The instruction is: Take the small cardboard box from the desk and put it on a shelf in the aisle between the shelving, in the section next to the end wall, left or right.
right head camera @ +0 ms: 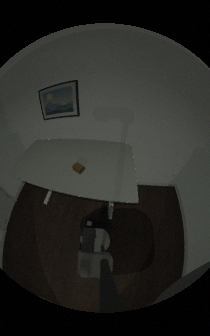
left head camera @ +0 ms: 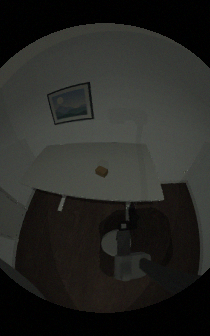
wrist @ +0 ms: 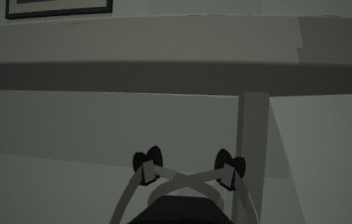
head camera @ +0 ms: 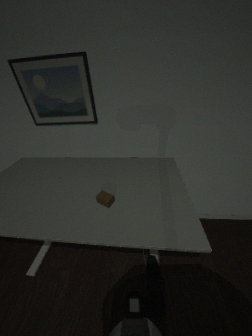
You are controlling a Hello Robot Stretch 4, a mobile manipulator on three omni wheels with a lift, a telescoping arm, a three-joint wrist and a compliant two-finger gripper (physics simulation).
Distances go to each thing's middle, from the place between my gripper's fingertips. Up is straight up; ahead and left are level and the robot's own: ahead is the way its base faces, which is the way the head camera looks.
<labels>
I see the framed landscape picture (head camera: 57, 89) 69 cm ahead of my hand, 62 cm to the left of it and 66 cm above it.
</labels>
